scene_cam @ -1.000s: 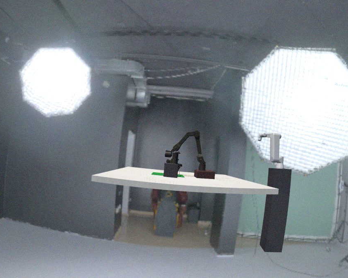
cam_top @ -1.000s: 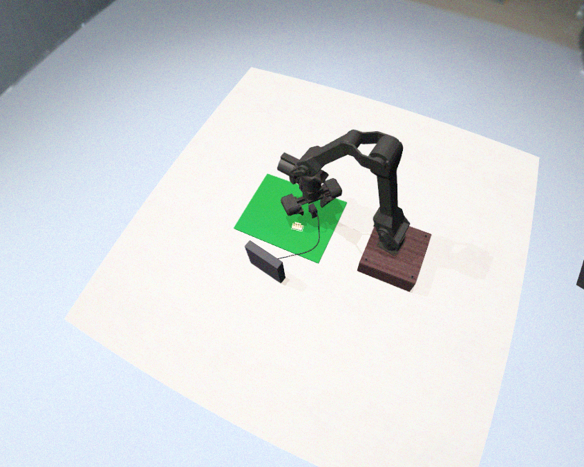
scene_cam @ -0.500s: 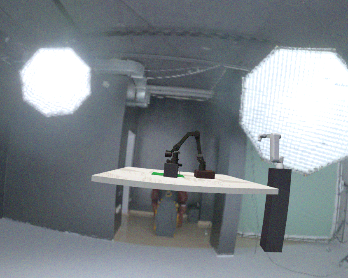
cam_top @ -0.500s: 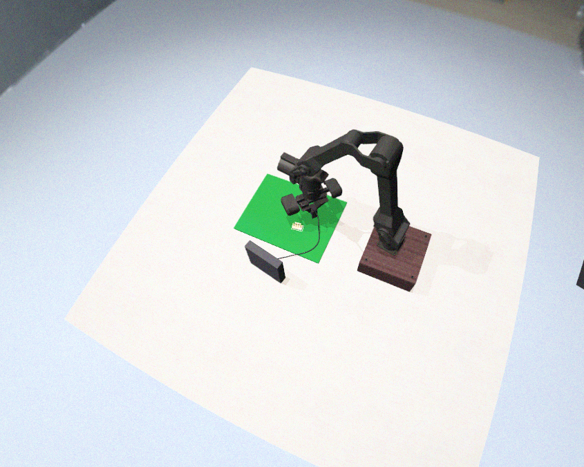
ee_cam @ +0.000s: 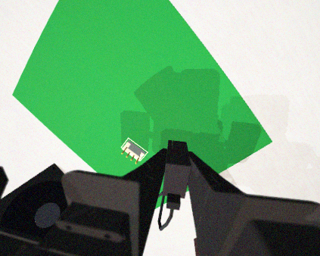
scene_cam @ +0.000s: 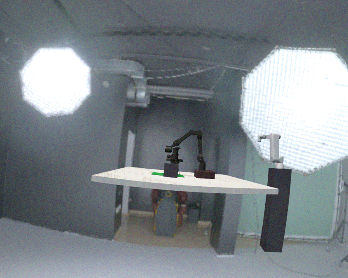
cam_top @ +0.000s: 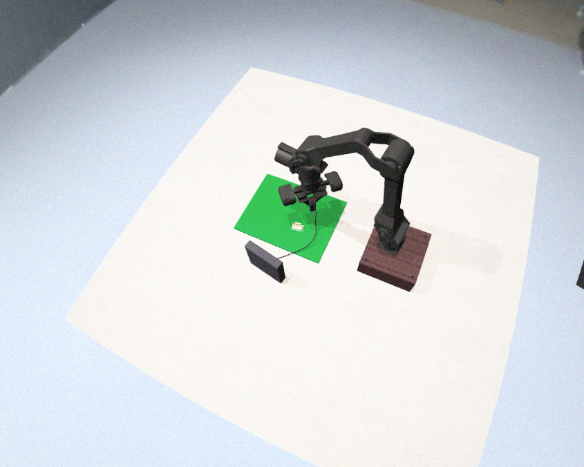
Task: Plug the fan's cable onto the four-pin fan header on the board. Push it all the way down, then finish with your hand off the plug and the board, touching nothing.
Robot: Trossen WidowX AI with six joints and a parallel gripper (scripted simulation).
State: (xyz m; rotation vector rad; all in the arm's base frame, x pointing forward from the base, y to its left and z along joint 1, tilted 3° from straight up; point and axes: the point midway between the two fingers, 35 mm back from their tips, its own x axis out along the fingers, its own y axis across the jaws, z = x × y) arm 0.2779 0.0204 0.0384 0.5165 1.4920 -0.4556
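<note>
Now: gripper tip 7 cm to the right of the cream four-pin header and 6 cm above it. Round my gripper tip: grey plug: 1 cm behind, 1 cm above; then fan: 23 cm to the left, 1 cm behind; then green board: 8 cm below, 5 cm ahead, 4 cm to the left.
</note>
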